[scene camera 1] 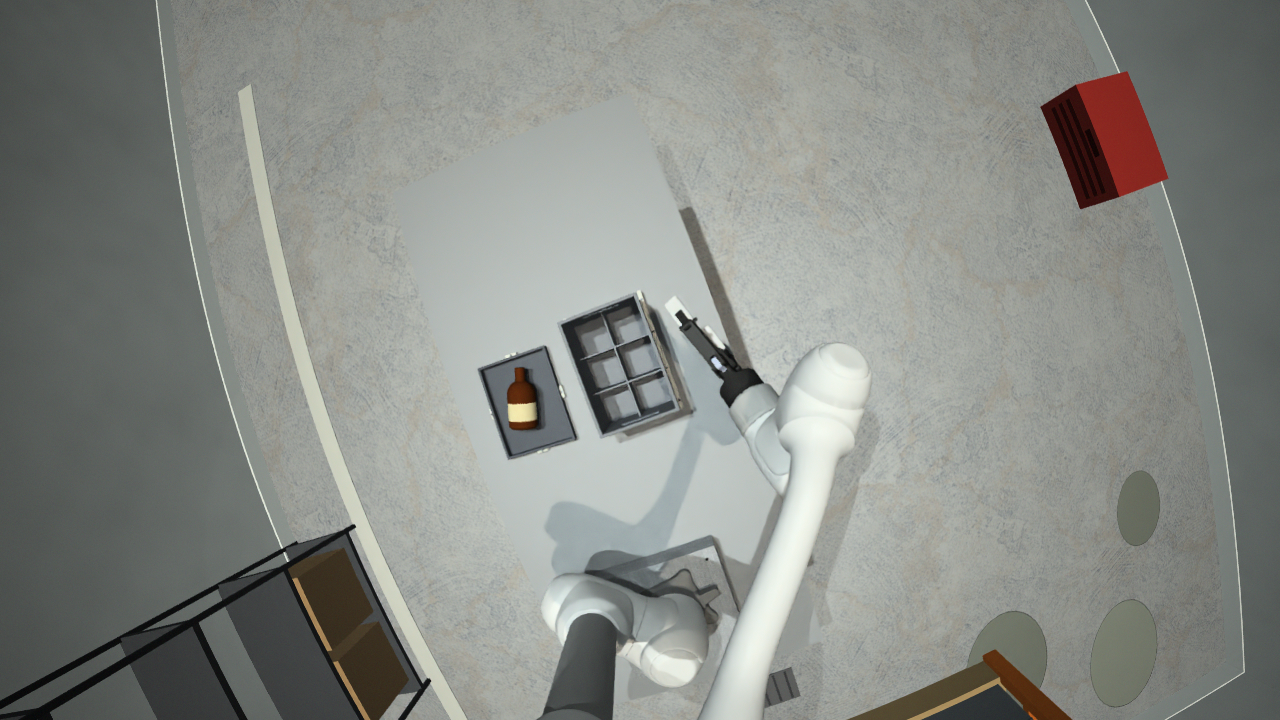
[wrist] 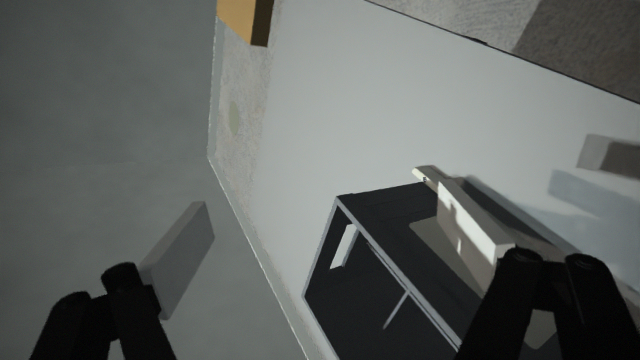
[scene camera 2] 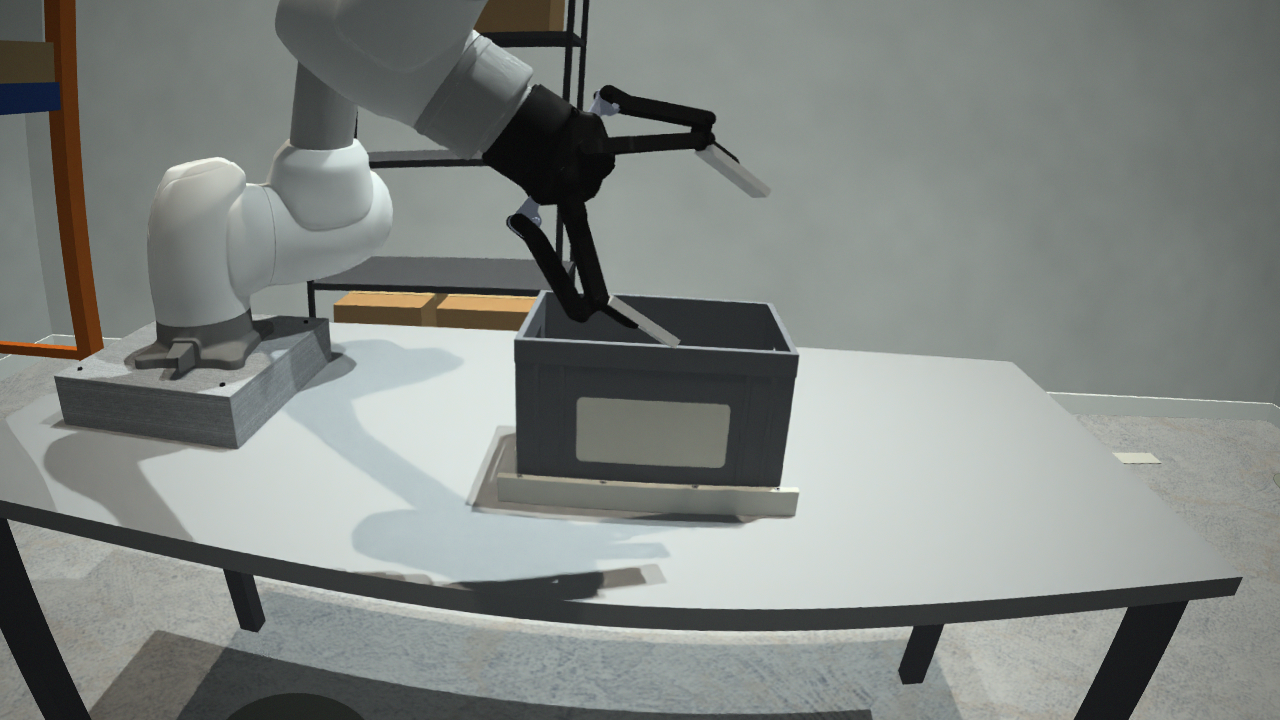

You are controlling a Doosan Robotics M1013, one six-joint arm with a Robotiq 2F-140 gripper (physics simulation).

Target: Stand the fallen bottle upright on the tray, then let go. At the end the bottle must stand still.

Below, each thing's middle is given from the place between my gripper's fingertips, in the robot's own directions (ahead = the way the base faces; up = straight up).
My gripper is now 10 mm past the grey crate point(scene camera 2: 597, 400), 180 mm to the right of it and 190 mm above it. Also, from my hand: pale strip point(scene camera 2: 555, 491): 30 mm behind, 80 mm to the left, 260 mm below; shallow dark tray point(scene camera 1: 554, 427): 30 mm ahead, 450 mm to the left, 260 mm below; brown bottle point(scene camera 1: 521, 397): 40 mm ahead, 450 mm to the left, 230 mm below.
